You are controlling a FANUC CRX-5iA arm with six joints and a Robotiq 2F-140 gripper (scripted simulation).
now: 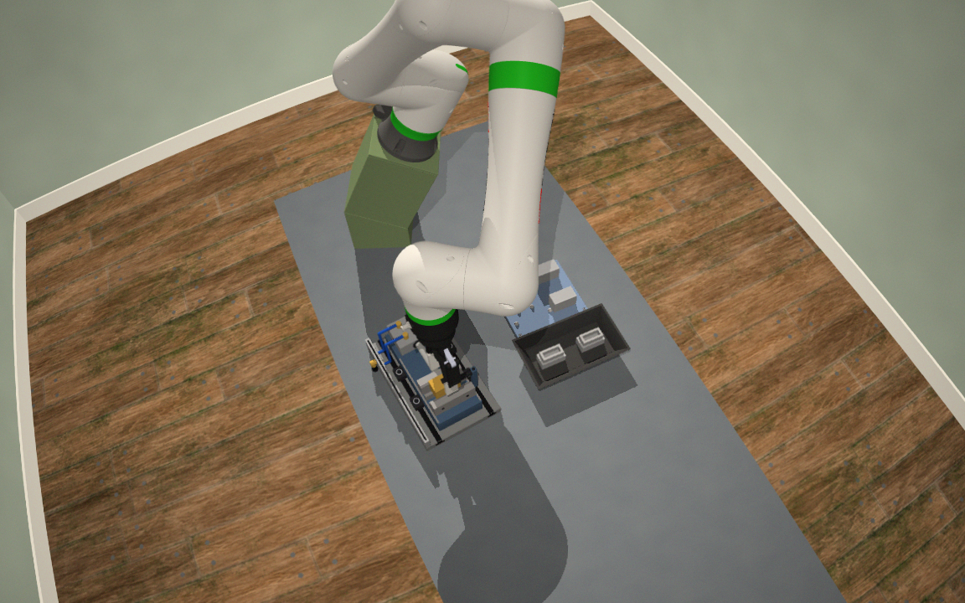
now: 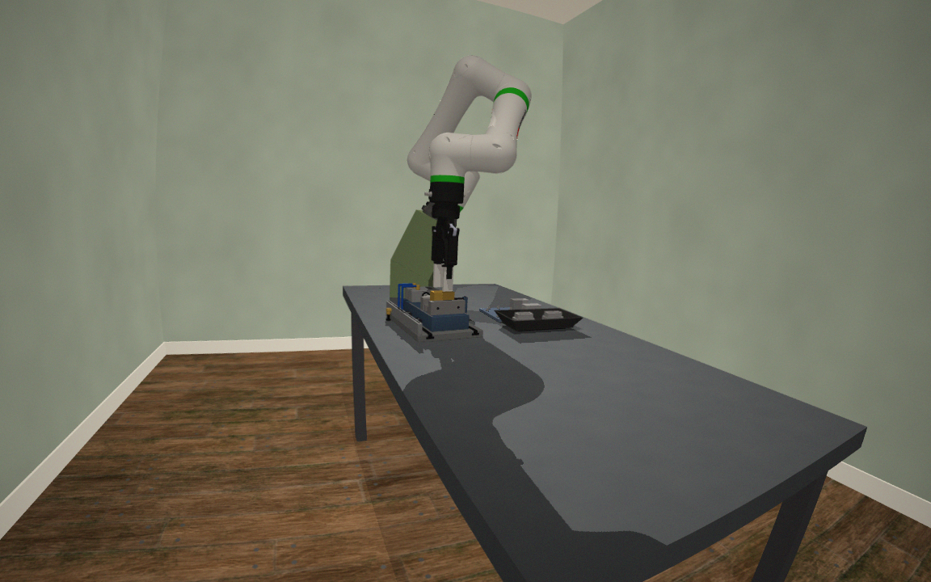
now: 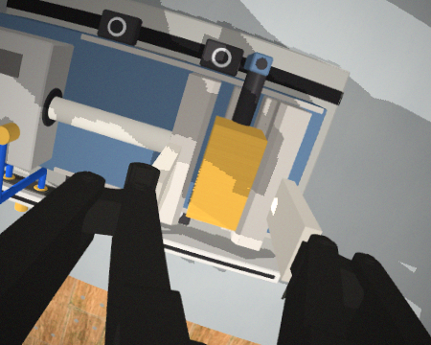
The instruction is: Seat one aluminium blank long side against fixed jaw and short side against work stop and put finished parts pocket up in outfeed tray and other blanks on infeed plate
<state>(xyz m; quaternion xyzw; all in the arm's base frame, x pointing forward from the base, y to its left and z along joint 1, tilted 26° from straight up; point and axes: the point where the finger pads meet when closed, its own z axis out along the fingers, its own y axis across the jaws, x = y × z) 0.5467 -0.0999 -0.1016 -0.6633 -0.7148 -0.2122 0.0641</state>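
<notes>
Right now my hand is 50 mm above the brass blank. The rest, counted from my hand: fixed jaw 70 mm below, 30 mm ahead; work stop rod 60 mm below, 50 mm to the left, 10 mm behind; moving jaw 70 mm below, 30 mm behind.
</notes>
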